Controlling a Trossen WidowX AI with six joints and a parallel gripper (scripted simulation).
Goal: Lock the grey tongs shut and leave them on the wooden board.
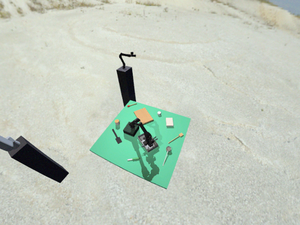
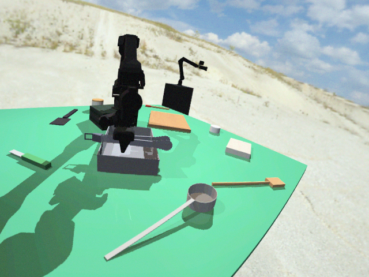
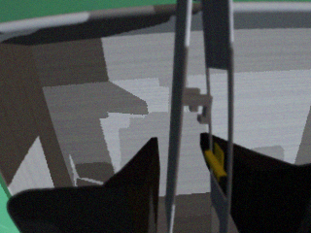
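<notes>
Right now the grey roasting tin is 3 cm behind my gripper tip and 4 cm to the left of it. The rest, counted from my gripper tip: green-handled knife 8 cm behind, 31 cm to the right, 2 cm below; then yellow mark 1 cm behind, 4 cm above; then black spatula 53 cm behind, 12 cm to the right, 3 cm below.
</notes>
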